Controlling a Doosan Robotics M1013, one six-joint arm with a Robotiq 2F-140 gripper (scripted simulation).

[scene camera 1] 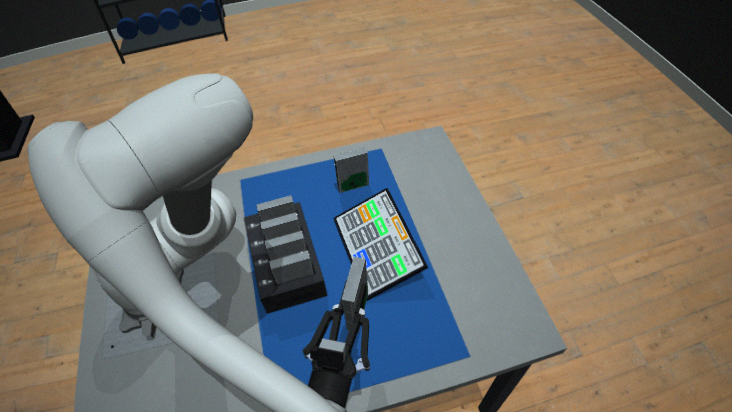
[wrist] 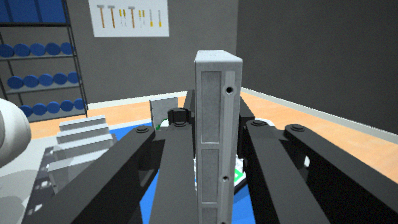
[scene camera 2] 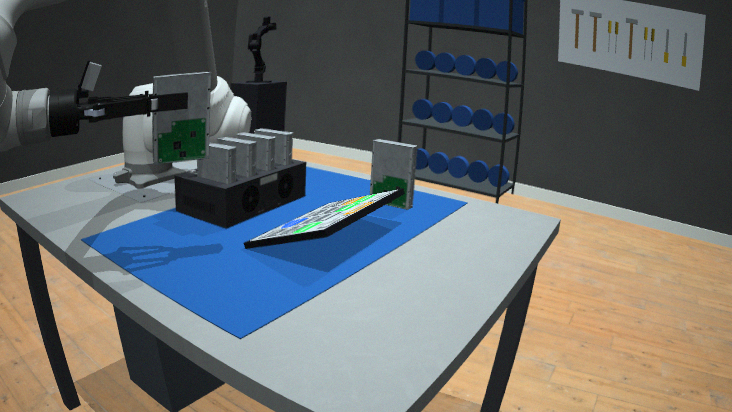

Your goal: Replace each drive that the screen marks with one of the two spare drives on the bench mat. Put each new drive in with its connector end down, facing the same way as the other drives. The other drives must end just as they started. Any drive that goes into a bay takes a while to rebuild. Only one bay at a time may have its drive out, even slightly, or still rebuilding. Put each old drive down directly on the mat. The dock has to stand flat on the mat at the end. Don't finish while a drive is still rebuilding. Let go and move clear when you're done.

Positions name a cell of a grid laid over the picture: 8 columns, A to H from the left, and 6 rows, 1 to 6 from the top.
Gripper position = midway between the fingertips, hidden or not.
In view: the gripper (scene camera 2: C2) and a blue mat (scene camera 2: C4).
The gripper also shows in scene camera 1 (scene camera 1: D5) and in the wrist view (wrist: E3). The blue mat is seen too in scene camera 1 (scene camera 1: E5).
